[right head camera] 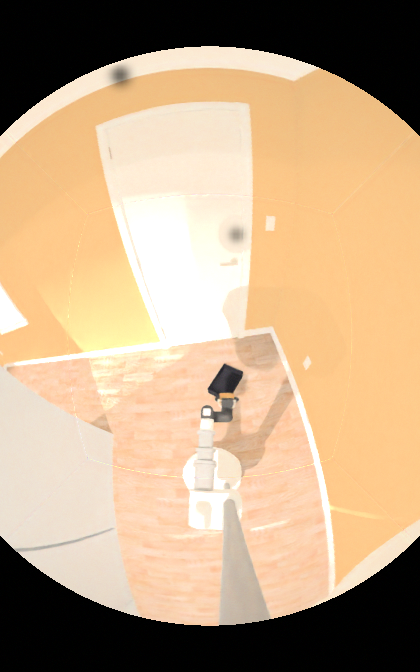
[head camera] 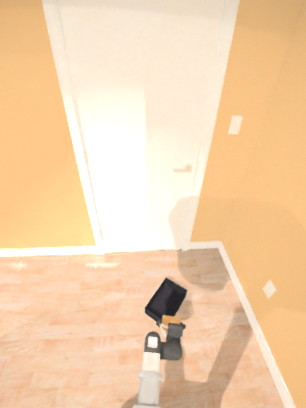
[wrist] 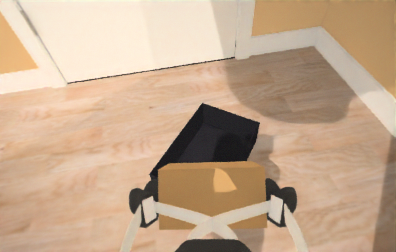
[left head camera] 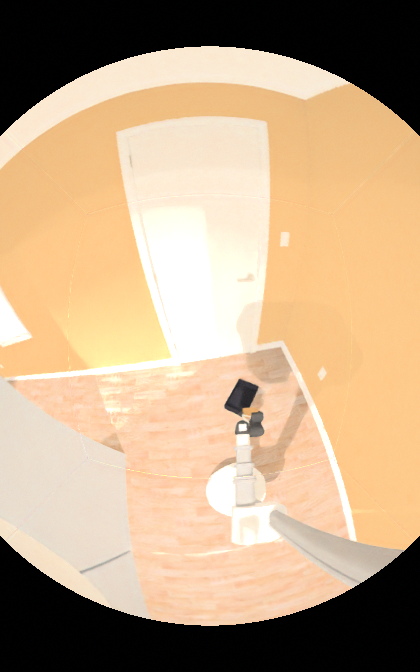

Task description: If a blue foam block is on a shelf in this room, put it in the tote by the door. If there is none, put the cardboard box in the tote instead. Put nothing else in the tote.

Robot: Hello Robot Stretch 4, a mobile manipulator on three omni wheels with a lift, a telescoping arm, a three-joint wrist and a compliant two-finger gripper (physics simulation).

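Places are measured from the robot's base along level axes (x ahead, y left, z up), in centimetres.
Where they show: gripper, between the fingertips: (wrist: 210, 193).
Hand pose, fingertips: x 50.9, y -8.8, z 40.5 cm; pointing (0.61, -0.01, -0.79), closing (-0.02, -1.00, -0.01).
Observation:
Each offset is from my fingertips to the top centre of the thing.
The black tote @(dx +29.4, dy +0.2, dz -33.2 cm) (head camera: 166, 299) (left head camera: 241, 396) (right head camera: 225, 381) (wrist: 200, 137) stands open on the floor in front of the door; its near end is partly hidden by the box in the wrist view. The brown cardboard box @(dx -0.5, dy -0.1, dz +5.6 cm) (head camera: 171, 320) (left head camera: 250, 411) (right head camera: 227, 396) (wrist: 212, 187) is held level between the fingertips. My gripper (wrist: 210, 193) is shut on the box at its two sides. Box and gripper are at the near end of the tote in the views; how high above it they are is hard to tell. A blue foam block does not show in these views.
The white door (head camera: 125, 125) (left head camera: 200, 240) (right head camera: 180, 225) (wrist: 135, 35) is beyond the tote. An orange wall (head camera: 270, 200) with a white baseboard runs along the right. A large pale grey surface (left head camera: 60, 495) (right head camera: 55, 480) lies at the lower left.

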